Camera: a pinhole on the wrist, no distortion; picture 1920 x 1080 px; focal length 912.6 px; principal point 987.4 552.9 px. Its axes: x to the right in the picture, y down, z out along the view. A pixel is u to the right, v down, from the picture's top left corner.
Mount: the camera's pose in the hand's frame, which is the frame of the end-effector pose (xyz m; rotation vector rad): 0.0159 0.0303 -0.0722 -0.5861 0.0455 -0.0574
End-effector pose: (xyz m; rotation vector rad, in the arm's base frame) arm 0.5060 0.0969 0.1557 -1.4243 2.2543 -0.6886
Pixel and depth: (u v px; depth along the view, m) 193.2 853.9 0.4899
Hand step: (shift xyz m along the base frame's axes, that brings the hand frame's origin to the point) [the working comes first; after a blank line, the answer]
In the camera's frame: -0.4263 0.1616 0.4899

-0.0368 0.4577 -0.4579
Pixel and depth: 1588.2 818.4 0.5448
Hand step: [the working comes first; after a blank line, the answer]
In the camera's frame: 0.3587 0.1585 0.5448

-0.3269 -0.2718 -0.5120
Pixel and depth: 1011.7 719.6 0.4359
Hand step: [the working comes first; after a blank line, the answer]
In the camera's frame: 0.0116 0.0796 0.4359

-0.1280 0.0221 -0.3998
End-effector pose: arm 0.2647 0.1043 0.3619 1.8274 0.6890 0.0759
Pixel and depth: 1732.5 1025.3 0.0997
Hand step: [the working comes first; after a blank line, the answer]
In the camera's frame: 0.0814 0.0516 0.0997

0.1306 0.0434 0.0870
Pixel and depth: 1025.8 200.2 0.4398
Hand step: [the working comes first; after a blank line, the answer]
In the camera's frame: 0.0185 -0.1700 0.4398

0.2445 -0.3290 -0.0437
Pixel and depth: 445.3 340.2 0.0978
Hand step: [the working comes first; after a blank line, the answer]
In the camera's frame: -0.0581 -0.0228 0.0978

0.0069 -0.0521 0.0629
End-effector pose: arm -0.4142 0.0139 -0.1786 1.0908 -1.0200 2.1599
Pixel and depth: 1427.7 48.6 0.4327
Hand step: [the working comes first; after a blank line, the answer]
In the camera's frame: 0.2088 -0.2391 0.4327

0.0146 -0.3408 0.3412
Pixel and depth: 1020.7 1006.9 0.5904
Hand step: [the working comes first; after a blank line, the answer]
In the camera's frame: 0.0215 0.2937 0.5904

-0.3552 -0.5484 -0.0638
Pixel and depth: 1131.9 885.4 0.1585
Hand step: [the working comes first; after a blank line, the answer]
In the camera's frame: 0.0251 0.0577 0.1585

-0.1328 -0.1126 -0.0099
